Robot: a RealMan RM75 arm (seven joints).
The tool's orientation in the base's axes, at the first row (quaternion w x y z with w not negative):
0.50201 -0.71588 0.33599 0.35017
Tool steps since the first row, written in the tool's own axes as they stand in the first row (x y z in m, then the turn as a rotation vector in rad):
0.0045 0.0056 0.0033 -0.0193 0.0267 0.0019
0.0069 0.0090 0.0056 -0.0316 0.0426 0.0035
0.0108 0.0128 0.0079 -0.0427 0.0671 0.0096
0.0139 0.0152 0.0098 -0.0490 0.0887 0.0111
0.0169 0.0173 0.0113 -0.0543 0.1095 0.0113
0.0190 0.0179 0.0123 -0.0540 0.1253 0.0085
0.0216 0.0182 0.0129 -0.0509 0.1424 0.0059
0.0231 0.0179 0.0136 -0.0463 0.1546 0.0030
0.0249 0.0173 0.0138 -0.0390 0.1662 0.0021
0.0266 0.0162 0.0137 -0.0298 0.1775 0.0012
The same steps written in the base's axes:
-0.0028 0.0011 -0.0073 -0.0328 -0.0029 0.0028
-0.0048 0.0020 -0.0115 -0.0528 -0.0041 0.0050
-0.0062 0.0027 -0.0172 -0.0800 -0.0034 0.0010
-0.0069 0.0034 -0.0215 -0.1016 -0.0070 -0.0046
-0.0073 0.0039 -0.0254 -0.1218 -0.0118 -0.0102
-0.0069 0.0044 -0.0277 -0.1343 -0.0188 -0.0174
-0.0058 0.0046 -0.0301 -0.1465 -0.0263 -0.0276
-0.0049 0.0051 -0.0314 -0.1537 -0.0329 -0.0367
-0.0035 0.0053 -0.0327 -0.1594 -0.0379 -0.0482
-0.0017 0.0052 -0.0336 -0.1638 -0.0430 -0.0611

